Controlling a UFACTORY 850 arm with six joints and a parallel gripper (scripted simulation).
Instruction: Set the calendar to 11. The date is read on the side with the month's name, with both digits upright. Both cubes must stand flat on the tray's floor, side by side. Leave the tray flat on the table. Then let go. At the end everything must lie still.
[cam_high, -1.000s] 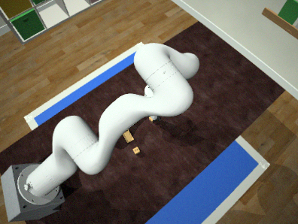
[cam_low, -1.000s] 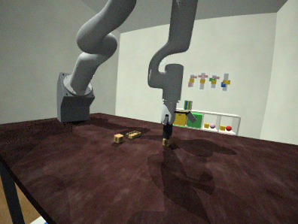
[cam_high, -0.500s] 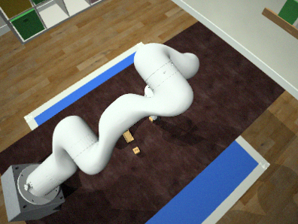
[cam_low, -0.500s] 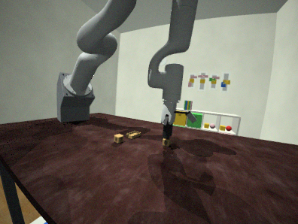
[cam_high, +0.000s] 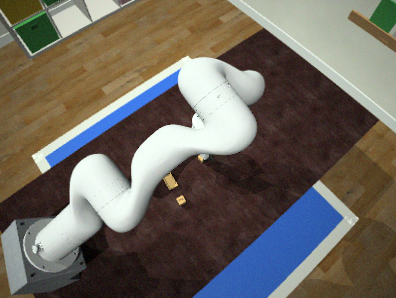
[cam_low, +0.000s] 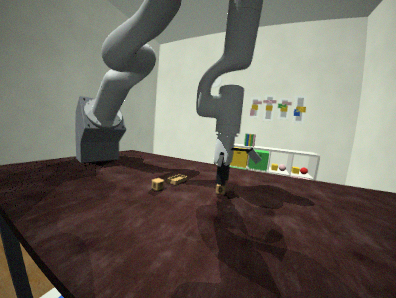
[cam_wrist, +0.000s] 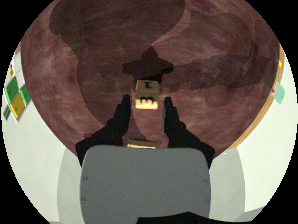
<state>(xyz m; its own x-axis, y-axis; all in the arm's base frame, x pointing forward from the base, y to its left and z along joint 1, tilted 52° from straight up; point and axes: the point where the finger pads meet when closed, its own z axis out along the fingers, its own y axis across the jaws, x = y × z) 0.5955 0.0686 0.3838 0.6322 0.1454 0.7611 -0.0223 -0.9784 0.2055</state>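
The cube lies 40 mm below my hand. The rest, counted from my hand: wooden tray (190 mm behind, 20 mm to the left, 50 mm below).
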